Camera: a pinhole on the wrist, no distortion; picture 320 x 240 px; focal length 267.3 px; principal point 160.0 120.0 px. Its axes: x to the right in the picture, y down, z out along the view. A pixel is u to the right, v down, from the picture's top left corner.
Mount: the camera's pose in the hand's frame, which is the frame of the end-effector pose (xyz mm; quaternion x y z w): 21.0 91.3 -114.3 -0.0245 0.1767 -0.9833 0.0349
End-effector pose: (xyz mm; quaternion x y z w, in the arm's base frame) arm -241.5 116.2 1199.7 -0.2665 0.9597 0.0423 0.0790
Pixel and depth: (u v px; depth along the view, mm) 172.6 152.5 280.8
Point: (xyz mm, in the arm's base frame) -226.4 86.4 1058.5
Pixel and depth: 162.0 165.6 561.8
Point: -140.5 -30.5 810.0
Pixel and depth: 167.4 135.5 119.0
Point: -286.1 139.9 1202.1
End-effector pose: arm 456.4 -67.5 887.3 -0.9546 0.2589 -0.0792 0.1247
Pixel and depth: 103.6 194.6 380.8
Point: 674.8 16.8 742.4
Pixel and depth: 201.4 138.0 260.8
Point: 490.1 -26.2 772.5
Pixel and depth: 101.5 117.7 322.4
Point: 596.7 -77.6 722.4
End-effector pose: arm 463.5 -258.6 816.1 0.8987 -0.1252 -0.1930 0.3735
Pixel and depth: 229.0 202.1 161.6
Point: 448.3 -259.1 794.2
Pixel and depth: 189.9 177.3 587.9
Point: 307.5 -341.8 392.3
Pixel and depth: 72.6 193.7 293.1
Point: 537.6 -336.0 641.5
